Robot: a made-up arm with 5 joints. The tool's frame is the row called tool. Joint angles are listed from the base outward.
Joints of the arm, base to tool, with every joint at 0 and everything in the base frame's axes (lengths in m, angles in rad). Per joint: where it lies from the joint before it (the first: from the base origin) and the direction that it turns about. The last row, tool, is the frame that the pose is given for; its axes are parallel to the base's.
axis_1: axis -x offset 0 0 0.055
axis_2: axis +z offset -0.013 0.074 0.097
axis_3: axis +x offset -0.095 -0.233 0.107
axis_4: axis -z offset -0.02 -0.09 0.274
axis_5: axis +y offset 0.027 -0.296 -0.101
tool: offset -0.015 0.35 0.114
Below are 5 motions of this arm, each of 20 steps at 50 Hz.
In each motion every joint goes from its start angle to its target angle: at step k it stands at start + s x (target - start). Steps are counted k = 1, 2, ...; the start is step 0. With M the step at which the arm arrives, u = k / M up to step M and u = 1 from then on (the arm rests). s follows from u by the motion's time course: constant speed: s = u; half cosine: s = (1 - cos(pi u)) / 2; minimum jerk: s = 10 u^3 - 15 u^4 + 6 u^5.
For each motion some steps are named. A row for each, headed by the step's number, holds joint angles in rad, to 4 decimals.
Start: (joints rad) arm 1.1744 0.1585 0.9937 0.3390 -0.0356
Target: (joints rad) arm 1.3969 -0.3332 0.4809 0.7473 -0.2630
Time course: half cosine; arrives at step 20
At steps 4, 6, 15, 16, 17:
4: 1.1956 0.1115 0.9447 0.3780 -0.0573
6: 1.2203 0.0572 0.8880 0.4232 -0.0825
15: 1.3643 -0.2612 0.5560 0.6875 -0.2297
16: 1.3757 -0.2862 0.5299 0.7083 -0.2413
17: 1.3848 -0.3064 0.5088 0.7250 -0.2506

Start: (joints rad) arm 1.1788 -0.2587 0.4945 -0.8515 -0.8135
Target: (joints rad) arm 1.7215 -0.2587 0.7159 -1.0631 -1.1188
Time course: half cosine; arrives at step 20
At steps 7, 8, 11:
7: 1.3270 -0.2587 0.5549 -0.9093 -0.8968
8: 1.3663 -0.2587 0.5710 -0.9246 -0.9190
11: 1.4926 -0.2587 0.6225 -0.9739 -0.9900

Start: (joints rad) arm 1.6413 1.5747 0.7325 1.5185 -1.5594
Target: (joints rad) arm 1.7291 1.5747 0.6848 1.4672 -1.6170
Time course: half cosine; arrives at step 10
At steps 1, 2, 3, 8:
1: 1.6434 1.5747 0.7313 1.5172 -1.5608
2: 1.6497 1.5747 0.7279 1.5136 -1.5649
3: 1.6594 1.5747 0.7227 1.5079 -1.5713
8: 1.7207 1.5747 0.6894 1.4721 -1.6115

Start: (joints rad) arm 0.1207 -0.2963 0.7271 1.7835 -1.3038
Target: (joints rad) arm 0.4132 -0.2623 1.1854 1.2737 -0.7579
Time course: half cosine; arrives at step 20
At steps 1, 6, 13, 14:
1: 0.1225 -0.2961 0.7299 1.7804 -1.3004
6: 0.1810 -0.2893 0.8216 1.6784 -1.1913
13: 0.3333 -0.2716 1.0603 1.4129 -0.9069
14: 0.3529 -0.2693 1.0909 1.3788 -0.8704

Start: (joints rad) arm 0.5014 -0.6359 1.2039 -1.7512 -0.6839
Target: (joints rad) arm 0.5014 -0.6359 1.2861 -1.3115 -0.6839
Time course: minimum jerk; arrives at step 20
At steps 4, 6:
4: 0.5014 -0.6359 1.2087 -1.7257 -0.6839
6: 0.5014 -0.6359 1.2173 -1.6795 -0.6839

